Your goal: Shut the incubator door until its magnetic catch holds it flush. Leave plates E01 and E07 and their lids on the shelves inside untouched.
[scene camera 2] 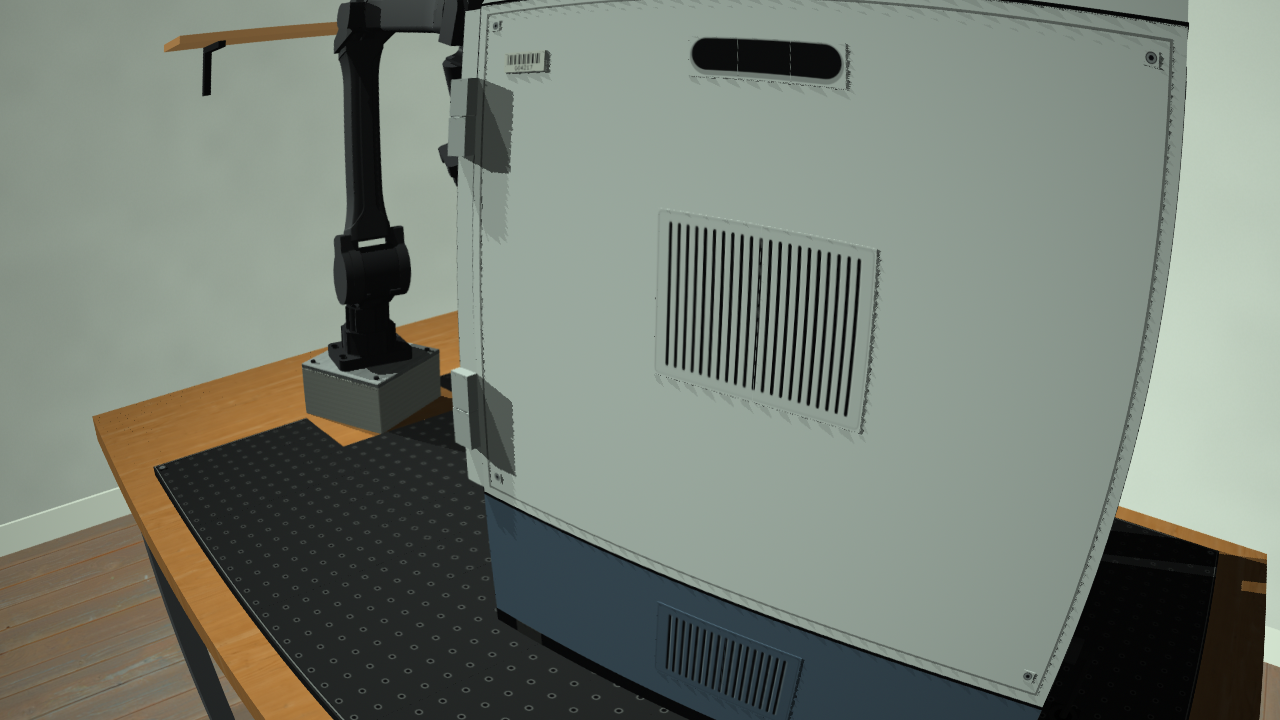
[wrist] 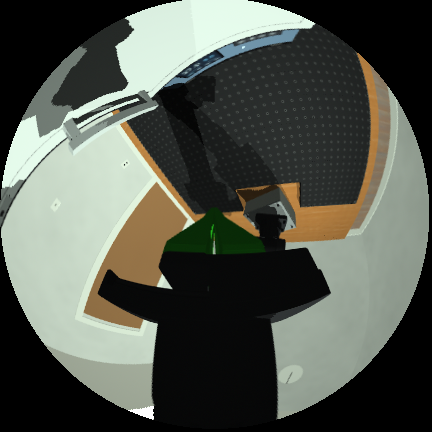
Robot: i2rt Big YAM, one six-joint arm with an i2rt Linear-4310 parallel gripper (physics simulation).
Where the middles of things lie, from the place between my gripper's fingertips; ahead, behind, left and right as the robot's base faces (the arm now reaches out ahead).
Right now the incubator door (scene camera 2: 463,379) is 19 cm ahead of my hand, 1 cm to the right of it and 3 cm above it.
